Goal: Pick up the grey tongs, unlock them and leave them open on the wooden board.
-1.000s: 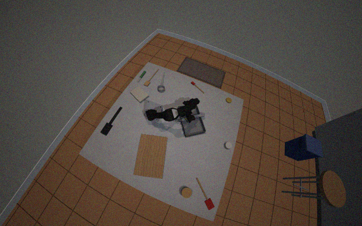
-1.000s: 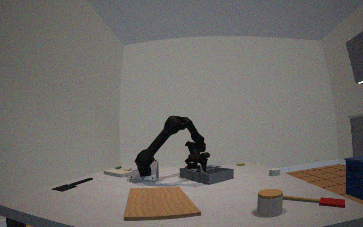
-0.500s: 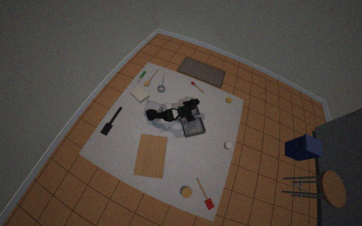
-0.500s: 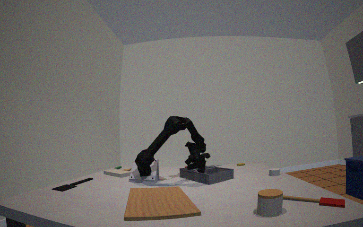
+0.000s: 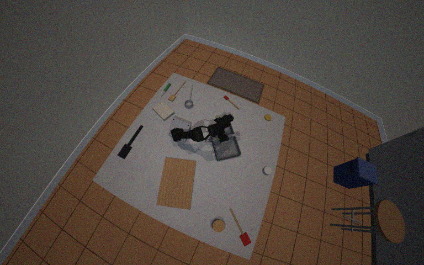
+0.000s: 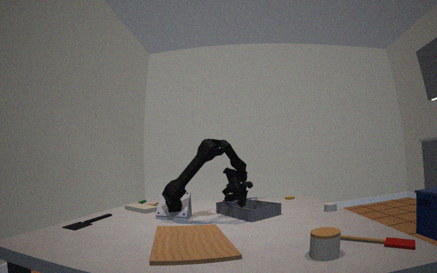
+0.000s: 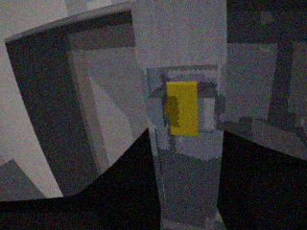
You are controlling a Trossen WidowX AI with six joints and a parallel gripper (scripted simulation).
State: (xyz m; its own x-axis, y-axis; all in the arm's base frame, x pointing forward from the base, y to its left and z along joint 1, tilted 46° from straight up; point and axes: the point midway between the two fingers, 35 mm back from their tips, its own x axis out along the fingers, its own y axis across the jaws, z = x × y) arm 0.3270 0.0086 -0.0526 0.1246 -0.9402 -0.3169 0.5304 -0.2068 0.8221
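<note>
The yellow lock lies 3 cm behind my gripper tip and 3 cm above it. The rest, counted from my gripper tip: roasting tin (3 cm to the left, 2 cm below, 2 cm ahead); then white cylinder (43 cm ahead, 12 cm to the right, 3 cm below); then wooden board (40 cm to the right, 23 cm behind, 4 cm below).
</note>
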